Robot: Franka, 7 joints.
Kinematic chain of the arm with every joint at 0, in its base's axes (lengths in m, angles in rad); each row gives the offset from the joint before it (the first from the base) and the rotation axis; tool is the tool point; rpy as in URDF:
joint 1: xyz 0 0 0.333 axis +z
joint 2: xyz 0 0 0 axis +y
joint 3: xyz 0 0 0.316 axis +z
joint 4: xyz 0.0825 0 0 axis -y
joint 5: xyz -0.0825 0 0.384 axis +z
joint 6: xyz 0 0 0 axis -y
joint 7: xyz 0.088 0 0 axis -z
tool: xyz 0 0 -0.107 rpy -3.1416 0 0
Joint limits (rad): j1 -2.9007..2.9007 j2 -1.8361..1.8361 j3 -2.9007..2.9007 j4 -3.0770..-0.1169 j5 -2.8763..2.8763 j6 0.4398..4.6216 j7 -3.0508..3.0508
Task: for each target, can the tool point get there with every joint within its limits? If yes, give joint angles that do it. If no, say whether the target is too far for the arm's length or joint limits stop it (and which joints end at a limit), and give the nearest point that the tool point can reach.
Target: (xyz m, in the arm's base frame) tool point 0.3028 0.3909 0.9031
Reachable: yes | joints -2.1792 -0.6826 2.0084 -0.4109 -0.0779 4.0422 -0.0899
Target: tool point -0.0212 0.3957 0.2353
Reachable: yes | joints 0.2094 -0.0616 1.3083 -2.7751 2.4441 1.8830 -0.5503
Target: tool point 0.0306 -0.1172 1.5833
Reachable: no: too far | nearest point 0.0209 -0.0800 1.1869 | short by 0.398 m
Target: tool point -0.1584 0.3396 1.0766
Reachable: yes | joints 0.8601 -0.1019 0.8871 -0.8249 -1.6920 2.7360 0.3827
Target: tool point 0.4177 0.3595 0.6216
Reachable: yes | joints 1.3162 0.3534 -0.7247 -1.1347 -0.1398 0.8649 -2.2113
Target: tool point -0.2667 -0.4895 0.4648
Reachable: yes | joints -0.7470 0.3932 -1.2335 -2.0098 1.7420 3.3556 -0.8621
